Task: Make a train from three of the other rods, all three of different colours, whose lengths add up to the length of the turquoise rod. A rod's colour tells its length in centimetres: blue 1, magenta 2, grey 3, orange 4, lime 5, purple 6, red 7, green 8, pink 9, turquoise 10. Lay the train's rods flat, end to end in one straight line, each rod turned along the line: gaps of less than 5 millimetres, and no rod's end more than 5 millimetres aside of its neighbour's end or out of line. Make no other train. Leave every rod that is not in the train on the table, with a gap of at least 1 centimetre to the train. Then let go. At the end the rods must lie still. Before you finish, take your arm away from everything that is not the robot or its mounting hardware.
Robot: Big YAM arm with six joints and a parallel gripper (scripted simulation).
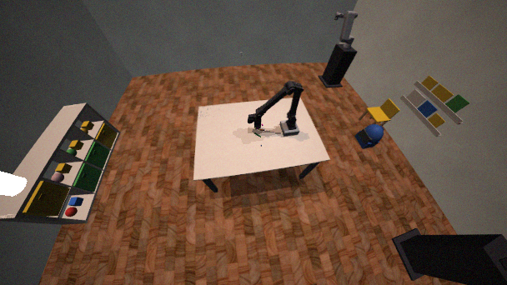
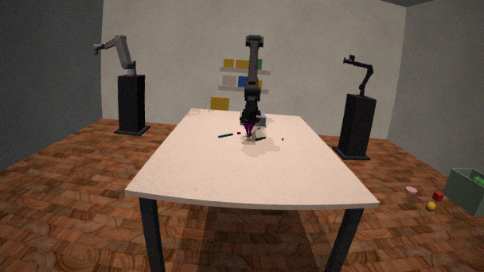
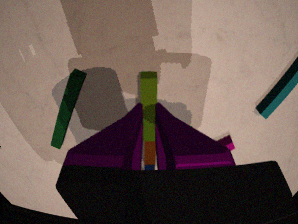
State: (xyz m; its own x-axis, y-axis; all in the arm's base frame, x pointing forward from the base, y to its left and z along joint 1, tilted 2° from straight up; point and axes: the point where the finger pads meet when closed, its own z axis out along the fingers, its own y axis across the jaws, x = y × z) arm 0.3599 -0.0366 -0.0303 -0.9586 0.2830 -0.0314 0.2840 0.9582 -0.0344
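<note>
The lime rod lies 1 cm below my hand. From my hand the other things lie so: magenta rod 7 cm behind, 5 cm to the right, 2 cm below; orange rod 4 cm behind, 2 cm below, 1 cm to the left; green rod 7 cm to the left, 2 cm below, 1 cm ahead.
</note>
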